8 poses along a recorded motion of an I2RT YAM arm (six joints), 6.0 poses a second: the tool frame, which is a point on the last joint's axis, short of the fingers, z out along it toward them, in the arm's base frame.
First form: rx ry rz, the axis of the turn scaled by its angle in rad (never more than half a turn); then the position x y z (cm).
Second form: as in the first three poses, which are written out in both.
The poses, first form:
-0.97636, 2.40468, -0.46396, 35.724, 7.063, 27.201
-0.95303, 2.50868, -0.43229, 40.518, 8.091, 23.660
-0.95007, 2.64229, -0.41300, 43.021, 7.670, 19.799
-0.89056, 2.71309, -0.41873, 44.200, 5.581, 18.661
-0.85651, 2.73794, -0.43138, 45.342, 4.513, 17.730
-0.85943, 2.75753, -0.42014, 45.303, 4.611, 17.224
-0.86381, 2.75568, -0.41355, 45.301, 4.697, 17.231
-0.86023, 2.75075, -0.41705, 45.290, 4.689, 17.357
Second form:
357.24, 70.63, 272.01, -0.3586, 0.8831, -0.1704, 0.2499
405.18, 80.91, 236.60, -0.3428, 0.9023, -0.1555, 0.2101
430.21, 76.70, 197.99, -0.3309, 0.9203, -0.1438, 0.1512
442.00, 55.81, 186.61, -0.3061, 0.9324, -0.1439, 0.1274
453.42, 45.13, 177.30, -0.2931, 0.9370, -0.1476, 0.1200
453.03, 46.11, 172.24, -0.2926, 0.9389, -0.1431, 0.1112
453.01, 46.97, 172.31, -0.2942, 0.9387, -0.1409, 0.1119
452.90, 46.89, 173.57, -0.2935, 0.9384, -0.1423, 0.1145

